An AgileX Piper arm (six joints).
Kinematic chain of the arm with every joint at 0, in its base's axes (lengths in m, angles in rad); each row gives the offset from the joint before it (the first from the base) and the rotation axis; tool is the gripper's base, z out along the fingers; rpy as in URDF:
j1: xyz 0 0 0.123 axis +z
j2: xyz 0 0 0 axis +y
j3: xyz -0.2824 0 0.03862 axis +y
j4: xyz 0.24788 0 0.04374 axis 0.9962 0 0.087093
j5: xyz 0 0 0 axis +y
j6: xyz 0.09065 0 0.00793 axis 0.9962 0 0.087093
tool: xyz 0 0 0 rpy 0 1.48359 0
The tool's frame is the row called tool.
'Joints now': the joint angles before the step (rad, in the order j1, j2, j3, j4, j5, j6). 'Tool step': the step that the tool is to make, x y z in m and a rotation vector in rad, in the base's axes. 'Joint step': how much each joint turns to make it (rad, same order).
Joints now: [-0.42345, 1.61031, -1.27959, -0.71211, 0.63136, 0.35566]
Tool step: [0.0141, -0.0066, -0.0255, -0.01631, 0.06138, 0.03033]
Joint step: [0.00083, 0.07603, 0.00231, -0.05654, -0.03302, 0.01203]
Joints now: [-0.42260, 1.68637, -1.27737, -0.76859, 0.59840, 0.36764]
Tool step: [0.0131, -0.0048, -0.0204, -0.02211, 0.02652, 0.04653]
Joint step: [0.00006, 0.06359, 0.00032, -0.06421, -0.05753, 0.02252]
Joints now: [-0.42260, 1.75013, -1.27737, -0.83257, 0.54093, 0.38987]
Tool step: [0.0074, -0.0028, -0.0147, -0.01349, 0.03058, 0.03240]
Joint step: [-0.00004, 0.04263, 0.00003, -0.03934, -0.02838, 0.00426]
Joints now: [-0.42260, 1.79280, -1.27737, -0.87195, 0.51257, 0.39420]
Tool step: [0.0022, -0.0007, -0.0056, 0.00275, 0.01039, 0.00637]
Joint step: [-0.00004, 0.01494, -0.00014, -0.00423, -0.00658, -0.00008]
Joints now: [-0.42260, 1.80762, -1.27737, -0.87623, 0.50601, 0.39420]
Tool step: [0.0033, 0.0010, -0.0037, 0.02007, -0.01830, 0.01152]
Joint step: [0.00008, 0.00980, 0.00011, 0.01812, -0.02827, 0.00022]
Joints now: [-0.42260, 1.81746, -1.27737, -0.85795, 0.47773, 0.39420]
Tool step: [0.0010, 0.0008, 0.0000, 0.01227, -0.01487, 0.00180]
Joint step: [-0.00002, 0.00003, -0.00012, 0.01420, -0.01248, 0.00062]
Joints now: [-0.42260, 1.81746, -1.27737, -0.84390, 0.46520, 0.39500]
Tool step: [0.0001, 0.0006, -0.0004, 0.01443, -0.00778, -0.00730]
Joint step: [0.00015, -0.00004, -0.00003, 0.01694, -0.00108, 0.00114]
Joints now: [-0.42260, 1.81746, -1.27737, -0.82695, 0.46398, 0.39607]
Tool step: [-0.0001, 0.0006, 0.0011, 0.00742, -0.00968, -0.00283]
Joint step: [0.00009, -0.00331, 0.00027, 0.00970, -0.00338, 0.00138]
